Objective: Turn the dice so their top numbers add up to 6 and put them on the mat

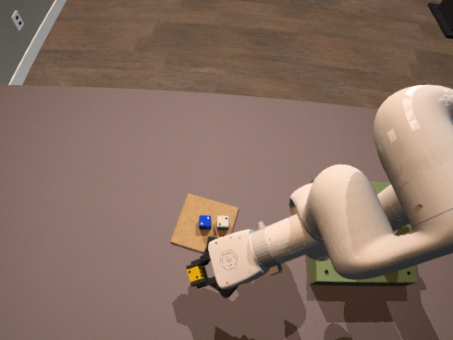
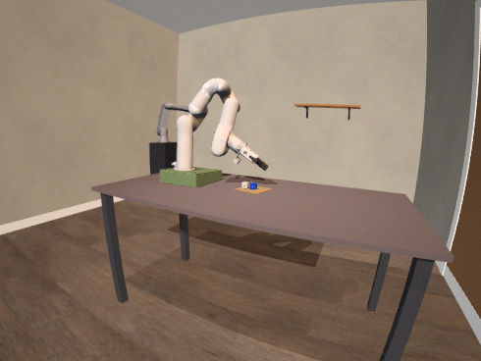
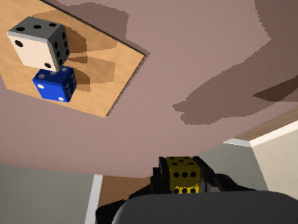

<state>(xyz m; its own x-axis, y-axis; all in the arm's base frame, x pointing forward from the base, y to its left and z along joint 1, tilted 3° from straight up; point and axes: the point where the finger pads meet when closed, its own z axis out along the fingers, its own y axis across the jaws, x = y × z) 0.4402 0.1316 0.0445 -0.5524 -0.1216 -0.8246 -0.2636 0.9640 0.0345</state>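
Right now the white die is 50 mm behind my hand, 140 mm to the right of it and 90 mm below it. Also, from my hand: yellow die: right at my hand; then blue die: 10 mm behind, 140 mm to the right, 90 mm below; then tan mat: 10 mm behind, 140 mm to the right, 100 mm below.
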